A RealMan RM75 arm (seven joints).
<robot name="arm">
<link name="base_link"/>
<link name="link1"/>
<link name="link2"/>
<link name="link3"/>
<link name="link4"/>
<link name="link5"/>
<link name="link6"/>
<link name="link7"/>
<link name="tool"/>
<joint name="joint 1" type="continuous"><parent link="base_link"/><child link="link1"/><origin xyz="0 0 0.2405" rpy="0 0 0"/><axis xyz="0 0 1"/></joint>
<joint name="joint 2" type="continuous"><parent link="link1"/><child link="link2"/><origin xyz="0 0 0" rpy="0 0 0"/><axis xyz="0 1 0"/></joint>
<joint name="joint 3" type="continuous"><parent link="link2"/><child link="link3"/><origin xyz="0 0 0.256" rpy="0 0 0"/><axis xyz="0 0 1"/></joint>
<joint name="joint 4" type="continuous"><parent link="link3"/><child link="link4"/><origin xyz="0 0 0" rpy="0 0 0"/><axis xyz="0 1 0"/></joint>
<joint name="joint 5" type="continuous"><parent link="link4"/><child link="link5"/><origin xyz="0 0 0.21" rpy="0 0 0"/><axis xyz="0 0 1"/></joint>
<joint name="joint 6" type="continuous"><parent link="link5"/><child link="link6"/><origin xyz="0 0 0" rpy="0 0 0"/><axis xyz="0 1 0"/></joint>
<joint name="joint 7" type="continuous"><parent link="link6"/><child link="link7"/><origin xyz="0 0 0.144" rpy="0 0 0"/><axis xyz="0 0 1"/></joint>
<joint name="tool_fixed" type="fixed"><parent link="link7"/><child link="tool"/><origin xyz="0 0 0" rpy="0 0 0"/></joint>
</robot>
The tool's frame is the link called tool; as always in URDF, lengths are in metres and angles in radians. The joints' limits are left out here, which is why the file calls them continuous.
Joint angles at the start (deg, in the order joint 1, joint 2, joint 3, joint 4, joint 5, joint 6, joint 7):
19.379 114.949 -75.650 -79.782 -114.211 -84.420 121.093
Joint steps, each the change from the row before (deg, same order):
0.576 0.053 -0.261 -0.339 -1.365 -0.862 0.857
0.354 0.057 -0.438 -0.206 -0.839 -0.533 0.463
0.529 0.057 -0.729 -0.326 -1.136 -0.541 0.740
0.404 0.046 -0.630 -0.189 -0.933 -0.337 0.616
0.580 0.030 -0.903 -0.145 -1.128 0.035 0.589
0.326 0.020 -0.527 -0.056 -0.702 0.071 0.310
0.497 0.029 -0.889 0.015 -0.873 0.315 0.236
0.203 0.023 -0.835 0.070 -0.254 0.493 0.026
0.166 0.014 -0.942 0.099 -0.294 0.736 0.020
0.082 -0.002 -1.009 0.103 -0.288 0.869 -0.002
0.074 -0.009 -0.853 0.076 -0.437 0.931 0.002
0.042 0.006 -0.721 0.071 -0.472 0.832 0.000
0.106 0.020 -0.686 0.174 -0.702 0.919 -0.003
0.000 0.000 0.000 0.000 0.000 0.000 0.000
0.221 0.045 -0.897 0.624 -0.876 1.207 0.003
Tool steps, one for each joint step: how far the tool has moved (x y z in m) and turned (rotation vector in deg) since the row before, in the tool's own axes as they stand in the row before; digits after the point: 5 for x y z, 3 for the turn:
-0.00086 0.00104 0.00124 -0.226 1.526 -0.231
-0.00049 0.00146 0.00170 -0.322 1.089 -0.314
-0.00133 0.00185 0.00251 -0.314 1.451 -0.468
-0.00079 0.00128 0.00217 -0.180 1.180 -0.294
-0.00183 0.00078 0.00305 0.073 1.286 -0.609
-0.00092 0.00027 0.00178 0.113 0.762 -0.362
-0.00177 0.00042 0.00308 0.156 0.959 -0.748
-0.00125 0.00090 0.00286 -0.019 0.386 -0.566
-0.00115 0.00063 0.00318 0.134 0.359 -0.579
-0.00076 0.00059 0.00329 0.208 0.338 -0.562
-0.00059 -0.00017 0.00271 0.456 0.324 -0.517
-0.00025 -0.00028 0.00235 0.468 0.322 -0.436
0.00001 -0.00092 0.00248 0.643 0.453 -0.442
0.00000 0.00000 0.00000 0.000 0.000 0.000
0.00080 -0.00129 0.00409 0.662 0.687 -0.349

